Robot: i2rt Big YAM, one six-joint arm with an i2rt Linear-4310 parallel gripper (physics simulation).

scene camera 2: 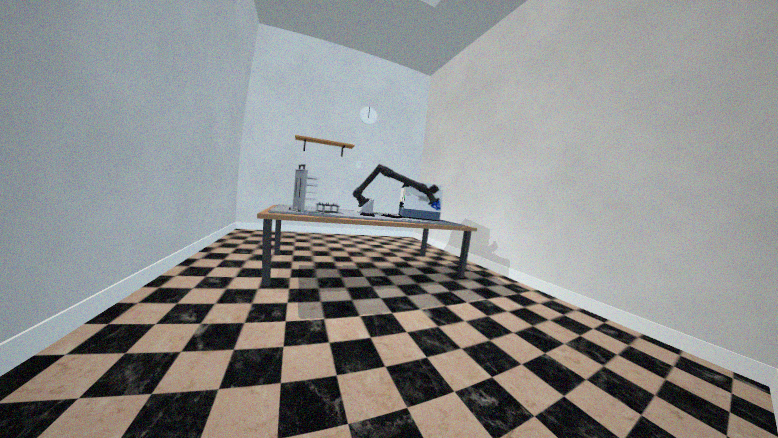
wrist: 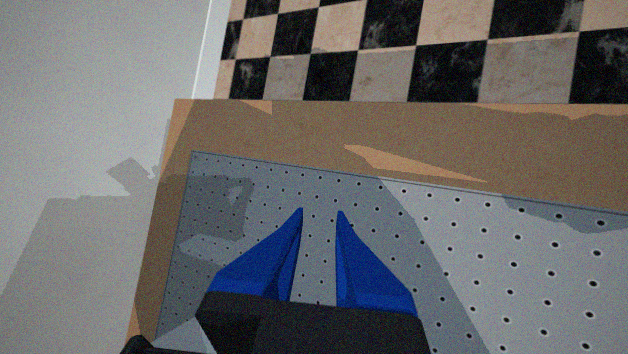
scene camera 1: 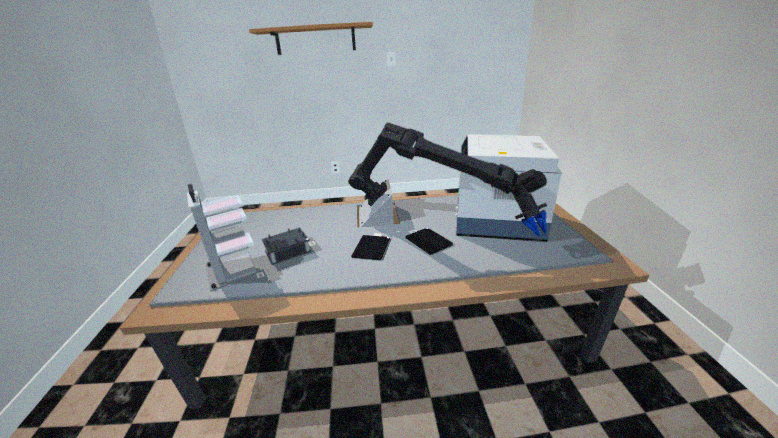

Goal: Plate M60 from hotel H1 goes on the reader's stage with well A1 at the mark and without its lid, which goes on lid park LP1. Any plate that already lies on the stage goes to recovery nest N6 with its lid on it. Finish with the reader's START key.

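Frame: origin at the arm's base, x ahead, y left, z up, level; millimetres.
Seen in the pictures: gripper, fingertip midpoint: [scene camera 2: 438, 209] [wrist: 319, 215] [scene camera 1: 542, 234]; arm's base, link origin: [scene camera 2: 364, 203] [scene camera 1: 378, 194].
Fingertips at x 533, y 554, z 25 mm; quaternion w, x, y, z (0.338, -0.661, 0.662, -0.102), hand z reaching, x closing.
Note:
Offsets run from my fingertips to a thing's top centre. "spot": to the spot under its first point. Level surfaces: height alone.
My gripper [scene camera 1: 536, 224] [scene camera 2: 435, 204] [wrist: 319, 215] has blue fingers nearly shut, with a narrow gap and nothing between them. It points down at the front right lower corner of the white reader @(dy -15, dx -347, dz +238 mm) [scene camera 1: 508, 185] [scene camera 2: 418, 205]. In the wrist view only the perforated grey board @(dz -115 mm) [wrist: 505, 264] shows under the fingers. Hotel H1 [scene camera 1: 202, 228] [scene camera 2: 299, 188] stands at the table's left with three pale plates on its shelves, the top one @(dy -1122, dx -138, dz +158 mm) [scene camera 1: 222, 205], the middle one @(dy -1122, dx -138, dz +105 mm) [scene camera 1: 226, 219] and the bottom one @(dy -1122, dx -138, dz -1 mm) [scene camera 1: 234, 244]. I cannot read the labels. The reader's stage and START key are not visible.
A dark blocky fixture @(dy -955, dx -224, dz -39 mm) [scene camera 1: 286, 243] sits right of the hotel. Two flat black pads @(spot: dy -609, dx -192, dz -106 mm) [scene camera 1: 371, 246] @(spot: dy -373, dx -196, dz -103 mm) [scene camera 1: 428, 240] lie mid-table before the arm's base. The wooden table rim [scene camera 1: 380, 301] [wrist: 351, 127] borders the grey board. The right wall is close behind the reader.

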